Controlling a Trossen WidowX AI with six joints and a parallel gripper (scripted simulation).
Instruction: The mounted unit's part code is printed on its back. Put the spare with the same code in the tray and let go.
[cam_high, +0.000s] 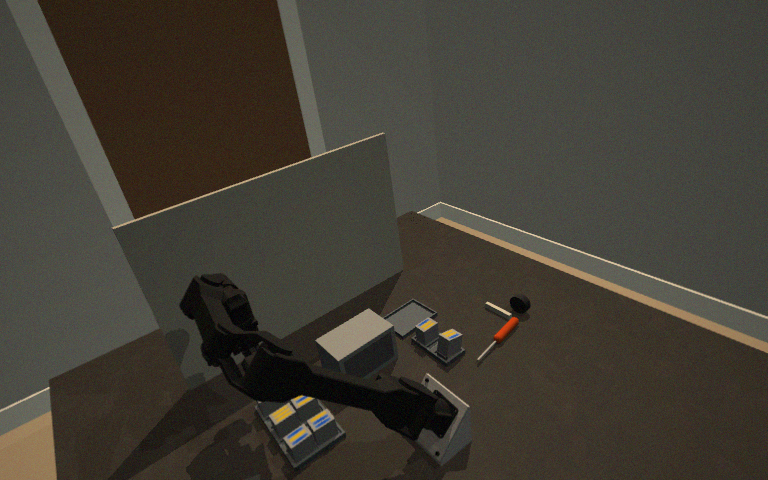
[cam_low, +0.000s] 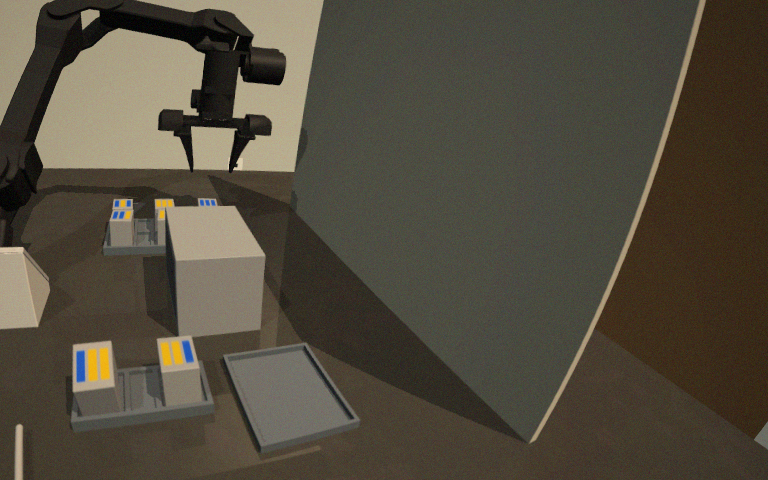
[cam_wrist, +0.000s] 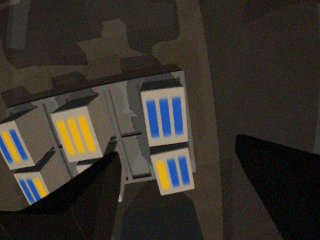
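The grey spare lies 7 cm below my gripper tip. From my gripper tip the other things lie so: tall grey panel (23 cm ahead, 21 cm to the right, 12 cm above); mounted unit (2 cm behind, 22 cm to the right, 6 cm below); rack (11 cm behind, 40 cm to the right, 10 cm below).
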